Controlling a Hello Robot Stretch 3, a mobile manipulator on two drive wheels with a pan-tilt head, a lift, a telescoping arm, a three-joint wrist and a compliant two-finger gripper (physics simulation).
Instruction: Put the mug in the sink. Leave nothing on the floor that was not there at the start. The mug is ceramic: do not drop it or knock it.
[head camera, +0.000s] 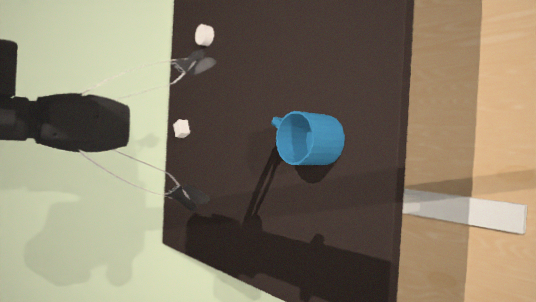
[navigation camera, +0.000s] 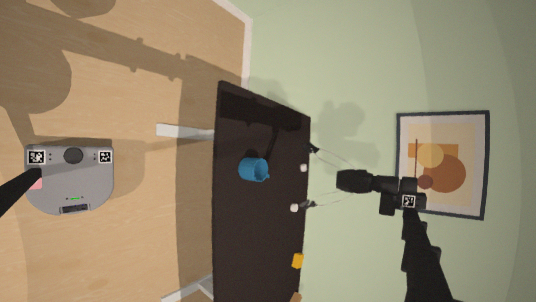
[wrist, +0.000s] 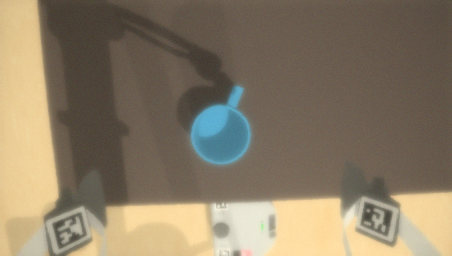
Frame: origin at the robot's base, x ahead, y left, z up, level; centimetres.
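Where they show: gripper, fingertip midpoint: (head camera: 210, 131) (navigation camera: 300, 175) (wrist: 223, 185); robot's base, link origin: (navigation camera: 73, 154) (wrist: 222, 212).
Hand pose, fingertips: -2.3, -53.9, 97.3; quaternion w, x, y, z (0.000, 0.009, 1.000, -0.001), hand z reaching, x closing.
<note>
Each offset is from my fingertips to the top centre of the thing, as dx, dy, dz. "spot": to the spot under its first point. Level surfaces: height alone.
The blue mug @(-0.6, -2.7, -17.3) (head camera: 326, 140) (navigation camera: 250, 169) (wrist: 220, 147) stands upright on the dark table @(dz -25.3) (head camera: 300, 50) (navigation camera: 250, 240) (wrist: 325, 90). Its handle points toward the wall side, up and slightly right in the wrist view. My gripper (head camera: 201, 131) (navigation camera: 308, 176) (wrist: 223, 185) is wide open and empty. It hangs above the table's wall-side edge, apart from the mug. In the wrist view the mug lies beyond the line between the fingertips, near the middle of the gap from side to side. The sink does not show in these views.
A white round piece @(-26.1, -41.9, -22.9) (head camera: 204, 35) (navigation camera: 294, 207) and a small white block @(-2.5, -51.1, -22.4) (head camera: 181, 128) (navigation camera: 303, 168) lie near the wall-side edge. A yellow block @(-65.3, -49.7, -20.8) (navigation camera: 297, 260) and a tan block @(spot: -96.7, -50.8, -22.2) (navigation camera: 296, 297) are farther along. A framed picture (navigation camera: 442, 167) hangs on the wall. My base (navigation camera: 75, 187) (wrist: 245, 227) stands across the table.
</note>
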